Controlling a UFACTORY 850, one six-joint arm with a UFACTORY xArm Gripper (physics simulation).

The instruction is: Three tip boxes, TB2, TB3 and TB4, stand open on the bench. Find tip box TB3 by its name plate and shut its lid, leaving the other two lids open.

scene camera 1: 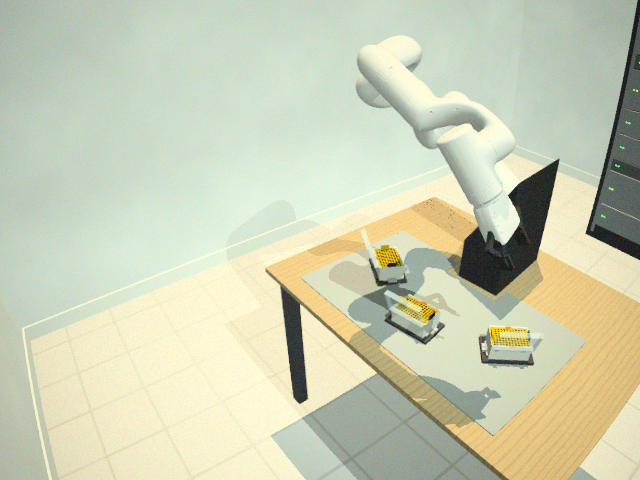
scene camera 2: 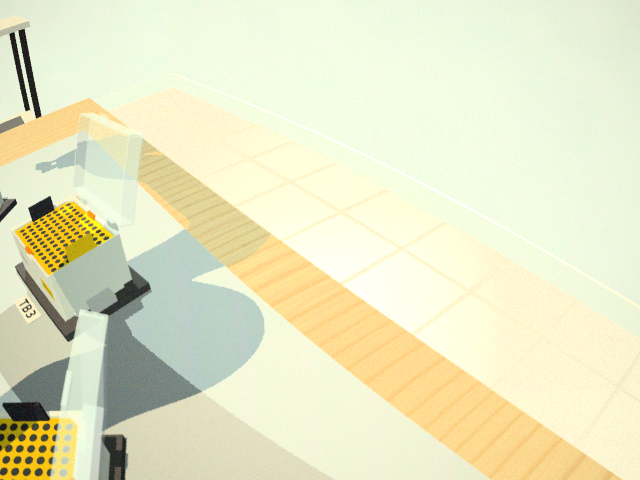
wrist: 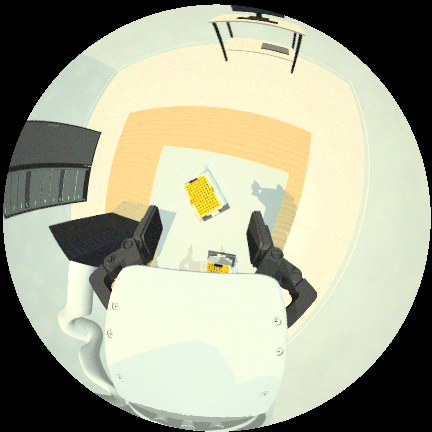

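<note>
Tip box TB3 is the middle one of the row, its clear lid standing upright and its yellow tip grid exposed. Its name plate reads TB3 in the scene camera 2 view. In the wrist view the gripper body hides part of it. Another open box stands at the left end of the row, and a third open box at the right end; their plates are not readable. My gripper is open and empty, well above the bench, and not visible in scene camera 2.
The boxes stand on a grey mat on the wooden bench. A tall black block stands behind the mat, close to the gripper in scene camera 1. A dark equipment rack stands beyond.
</note>
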